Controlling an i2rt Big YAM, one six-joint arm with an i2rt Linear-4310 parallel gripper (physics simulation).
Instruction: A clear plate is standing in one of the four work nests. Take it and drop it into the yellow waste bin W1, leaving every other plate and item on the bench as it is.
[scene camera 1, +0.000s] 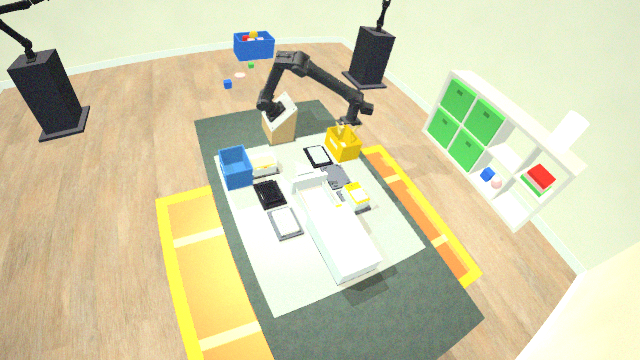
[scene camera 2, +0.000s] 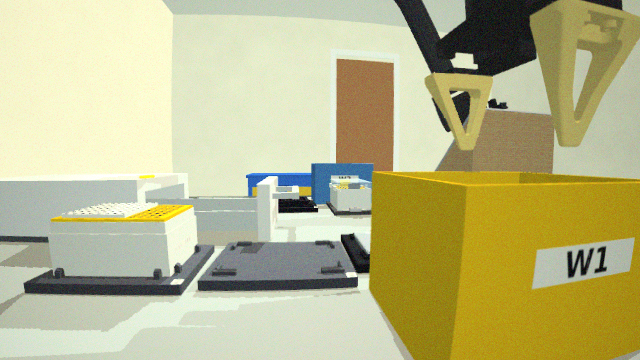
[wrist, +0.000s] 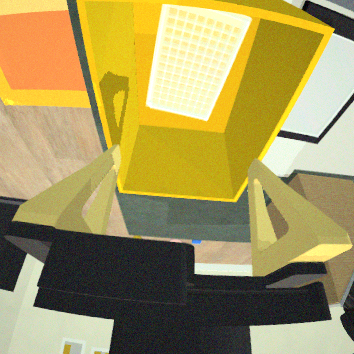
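Where they show: gripper, fingertip midpoint: (scene camera 1: 346, 132) (scene camera 2: 506, 148) (wrist: 186, 156); arm's base at its link origin: (scene camera 1: 276, 112) (scene camera 2: 486, 151).
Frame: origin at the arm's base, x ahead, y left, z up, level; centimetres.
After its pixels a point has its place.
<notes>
The clear plate (wrist: 197, 62) @(x 28.4, y 31.7, z -13.6 cm) lies inside the yellow waste bin W1 (scene camera 1: 350, 151) @(x 35.6, y 31.9, z -7.8 cm) (scene camera 2: 415, 240) @(x 35.6, y 34.6, z -7.4 cm) (wrist: 195, 175) @(x 18.2, y 30.3, z -6.3 cm), low down and towards the far end in the wrist view. Its grid of wells shows; the bin walls hide it in scene camera 2. My gripper (scene camera 1: 348, 129) @(x 26.7, y 32.5, z -1.2 cm) (scene camera 2: 518, 147) @(x 26.7, y 32.5, z -1.2 cm) (wrist: 186, 156) @(x 26.7, y 32.5, z -1.2 cm) is open and empty, its two tan fingers wide apart above the bin's rim. A dark grey nest (scene camera 1: 336, 176) @(x 45.4, y 18.9, z -14.1 cm) (scene camera 2: 280, 265) @(x 44.8, y 21.6, z -14.1 cm) beside the bin holds no plate. A black-framed nest (scene camera 1: 318, 156) @(x 29.2, y 15.8, z -13.4 cm) with a pale flat surface stands close to the bin.
A tip box (scene camera 1: 357, 195) @(x 64.6, y 18.7, z -7.6 cm) (scene camera 2: 115, 245) @(x 61.5, y 24.2, z -10.8 cm) stands beyond the grey nest. A long white device (scene camera 1: 340, 240) @(x 84.5, y -2.6, z -5.2 cm) runs along the bench. Across it are a black nest (scene camera 1: 270, 194) @(x 46.7, y -19.0, z -12.9 cm), a grey-framed plate (scene camera 1: 285, 222) @(x 64.1, y -18.2, z -12.8 cm), a blue bin (scene camera 1: 236, 167) @(x 22.2, y -29.8, z -14.9 cm) (scene camera 2: 342, 170) @(x 28.1, y -24.7, z -5.3 cm) and another box (scene camera 1: 264, 165) @(x 31.9, y -17.2, z -8.0 cm).
</notes>
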